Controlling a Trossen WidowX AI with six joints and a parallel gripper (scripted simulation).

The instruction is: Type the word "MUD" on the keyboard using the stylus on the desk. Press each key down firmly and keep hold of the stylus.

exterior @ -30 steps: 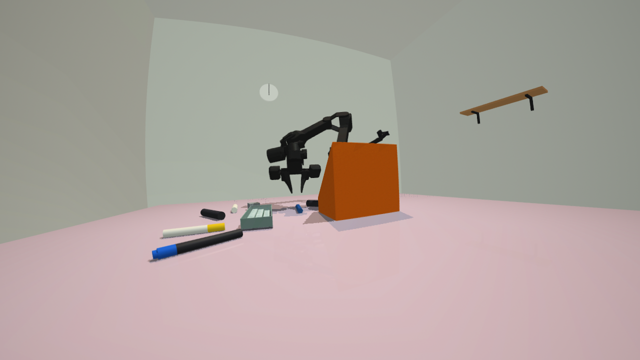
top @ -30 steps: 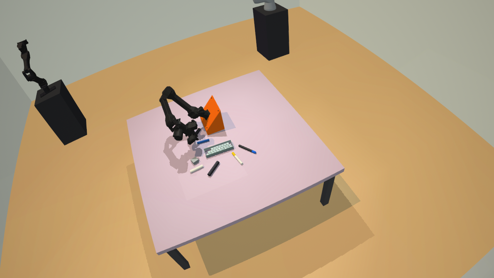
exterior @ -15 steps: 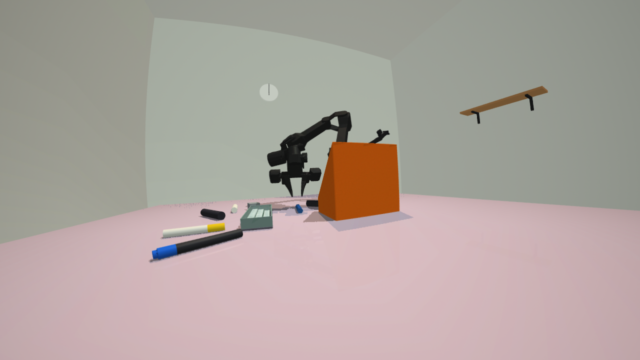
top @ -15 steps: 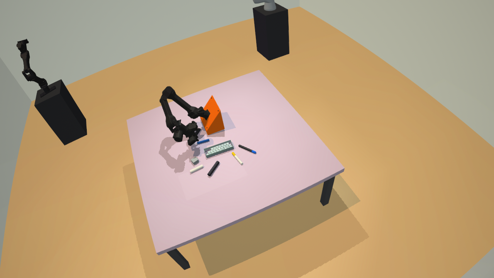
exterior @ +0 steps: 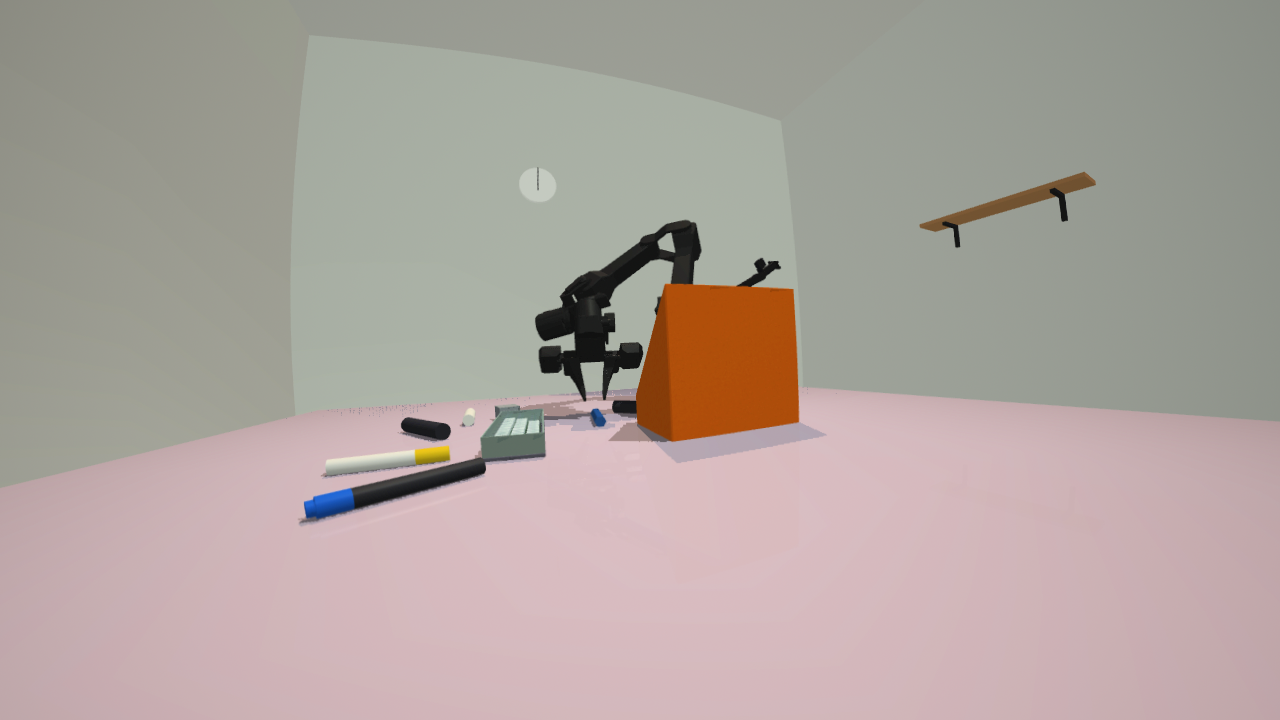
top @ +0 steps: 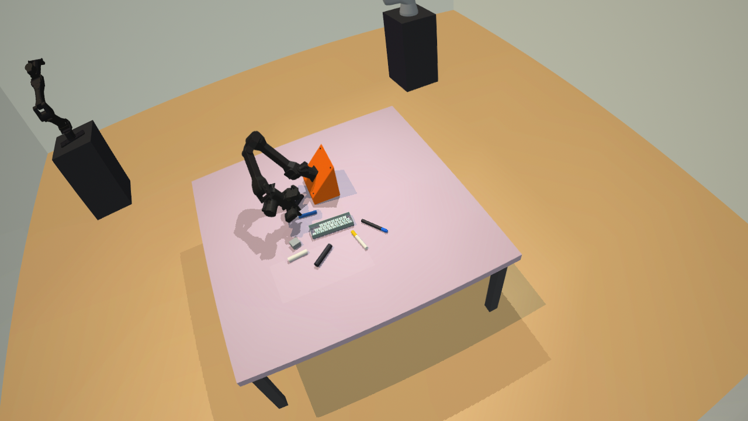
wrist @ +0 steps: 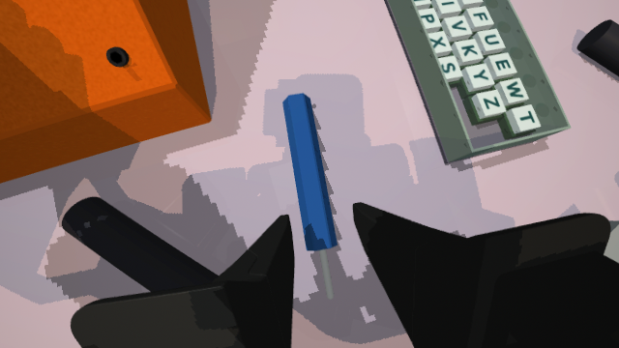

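Right now my gripper tip is 30 mm above the stylus. From my gripper tip the other things lie so: small grey block (150 mm ahead, 90 mm to the right, 20 mm below); white cylinder (210 mm ahead, 100 mm to the right, 20 mm below); stylus tip (40 mm to the right, 30 mm below, 10 mm behind).
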